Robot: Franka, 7 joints.
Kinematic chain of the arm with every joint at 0, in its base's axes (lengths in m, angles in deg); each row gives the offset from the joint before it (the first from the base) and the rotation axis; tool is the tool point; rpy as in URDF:
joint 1: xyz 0 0 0.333 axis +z
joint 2: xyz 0 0 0 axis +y
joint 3: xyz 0 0 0.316 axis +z
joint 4: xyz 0.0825 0 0 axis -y
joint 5: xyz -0.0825 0 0.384 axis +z
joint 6: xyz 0 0 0 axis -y
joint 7: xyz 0.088 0 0 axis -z
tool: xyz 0 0 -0.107 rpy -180 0 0
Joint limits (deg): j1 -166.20..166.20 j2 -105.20..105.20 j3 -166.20..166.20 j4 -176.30..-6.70 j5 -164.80..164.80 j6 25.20..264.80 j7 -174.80..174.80
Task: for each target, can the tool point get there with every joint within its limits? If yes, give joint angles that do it. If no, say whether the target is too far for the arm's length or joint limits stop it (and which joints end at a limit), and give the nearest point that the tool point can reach.
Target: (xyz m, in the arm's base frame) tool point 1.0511 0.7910 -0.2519
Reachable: no: too far | nearest point 0.6264 0.4714 -0.0155 | short by 0.582 m
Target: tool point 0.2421 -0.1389 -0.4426
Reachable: no: joint limits stop it (at a limit: joint 2) | nearest point 0.2426 -0.1392 -0.3608 | short by 0.082 m
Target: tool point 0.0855 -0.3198 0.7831
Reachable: yes | joints -49.47 -40.84 -27.01 -121.54 -87.24 192.53 -4.37
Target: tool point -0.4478 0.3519 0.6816
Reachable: yes | joints 30.67 -16.75 113.24 -87.40 101.96 203.71 -74.05
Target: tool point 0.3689 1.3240 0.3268
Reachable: no: too far | nearest point 0.2303 0.8264 0.3291 | short by 0.517 m
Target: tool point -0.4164 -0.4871 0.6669
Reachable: yes | joints -95.84 35.83 -72.48 -53.37 57.40 68.18 -31.81
